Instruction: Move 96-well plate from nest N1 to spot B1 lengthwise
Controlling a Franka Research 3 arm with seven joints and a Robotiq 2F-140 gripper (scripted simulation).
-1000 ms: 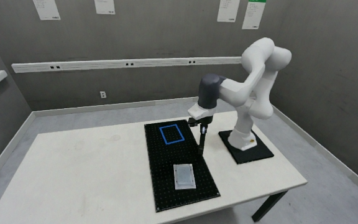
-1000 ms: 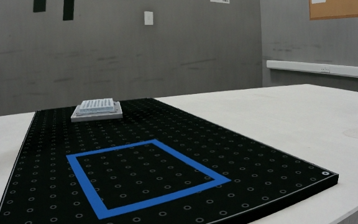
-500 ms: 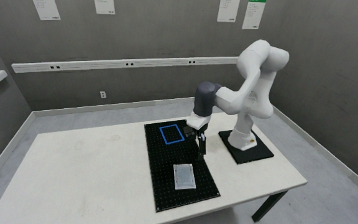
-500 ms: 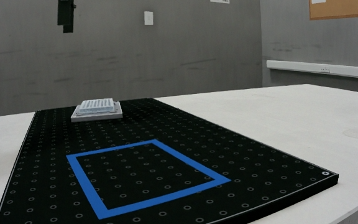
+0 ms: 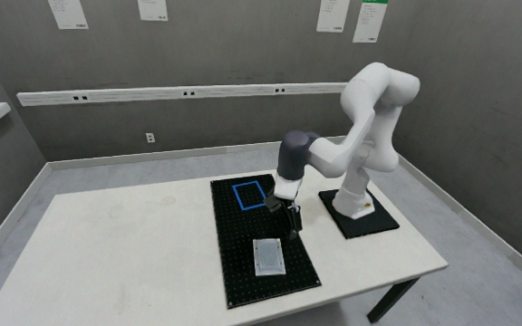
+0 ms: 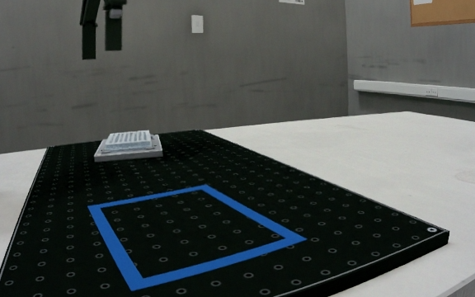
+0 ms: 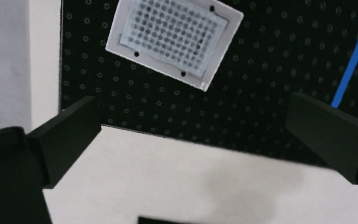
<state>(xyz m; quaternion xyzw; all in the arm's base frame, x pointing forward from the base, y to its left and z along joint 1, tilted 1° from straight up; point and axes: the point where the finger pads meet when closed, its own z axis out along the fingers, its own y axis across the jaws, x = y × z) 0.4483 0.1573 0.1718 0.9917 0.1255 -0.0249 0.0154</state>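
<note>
Now: the clear 96-well plate 50 mm ahead of my hand, 30 mm to the left of it and 170 mm below it. Also, from my hand: plate nest N1 (50 mm ahead, 30 mm to the left, 190 mm below).
</note>
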